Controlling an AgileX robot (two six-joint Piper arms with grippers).
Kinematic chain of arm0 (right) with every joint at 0, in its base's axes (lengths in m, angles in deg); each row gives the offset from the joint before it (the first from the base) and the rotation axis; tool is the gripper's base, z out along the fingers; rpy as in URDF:
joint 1: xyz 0 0 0.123 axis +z
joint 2: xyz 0 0 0 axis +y
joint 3: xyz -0.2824 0 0.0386 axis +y
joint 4: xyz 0.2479 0 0.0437 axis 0.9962 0 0.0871
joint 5: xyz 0 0 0 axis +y
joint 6: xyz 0.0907 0 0.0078 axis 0.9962 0 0.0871
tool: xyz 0 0 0 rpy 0 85 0
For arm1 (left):
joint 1: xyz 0 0 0.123 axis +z
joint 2: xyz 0 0 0 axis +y
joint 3: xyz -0.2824 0 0.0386 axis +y
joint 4: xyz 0.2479 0 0.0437 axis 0.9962 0 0.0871
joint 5: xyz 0 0 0 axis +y
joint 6: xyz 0.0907 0 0.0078 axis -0.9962 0 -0.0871
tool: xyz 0 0 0 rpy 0 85 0
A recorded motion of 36 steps. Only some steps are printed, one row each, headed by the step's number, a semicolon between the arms.
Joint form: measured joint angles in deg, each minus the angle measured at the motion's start. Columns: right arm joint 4, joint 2, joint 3, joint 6, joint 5, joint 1; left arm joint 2, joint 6, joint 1, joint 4, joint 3, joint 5.
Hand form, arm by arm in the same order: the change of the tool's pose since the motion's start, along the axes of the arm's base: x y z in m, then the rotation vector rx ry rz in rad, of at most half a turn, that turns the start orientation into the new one. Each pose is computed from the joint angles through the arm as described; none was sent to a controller.
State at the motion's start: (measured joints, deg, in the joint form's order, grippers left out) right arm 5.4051 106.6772 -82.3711 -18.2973 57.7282 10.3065; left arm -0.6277 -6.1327 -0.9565 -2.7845 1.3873 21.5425
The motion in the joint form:
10: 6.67 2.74 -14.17 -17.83 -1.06 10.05; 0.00 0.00 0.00 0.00 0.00 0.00
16: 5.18 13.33 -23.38 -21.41 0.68 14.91; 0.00 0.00 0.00 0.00 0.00 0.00
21: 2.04 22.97 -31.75 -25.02 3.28 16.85; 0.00 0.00 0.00 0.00 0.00 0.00
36: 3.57 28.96 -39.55 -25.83 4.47 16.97; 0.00 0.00 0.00 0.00 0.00 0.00
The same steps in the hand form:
10: 0.0142 0.0858 0.0515 0.0765 -0.2460 0.4359; 0.0000 0.0000 0.0000 0.0000 0.0000 0.0000
16: 0.0356 0.1335 0.0148 0.0377 -0.2067 0.5921; 0.0000 0.0000 0.0000 0.0000 0.0000 0.0000
21: 0.0558 0.1570 -0.0260 -0.0355 -0.1587 0.7087; 0.0000 0.0000 0.0000 0.0000 0.0000 0.0000
36: 0.0725 0.1693 -0.0404 -0.0103 -0.1693 0.7204; 0.0000 0.0000 0.0000 0.0000 0.0000 0.0000

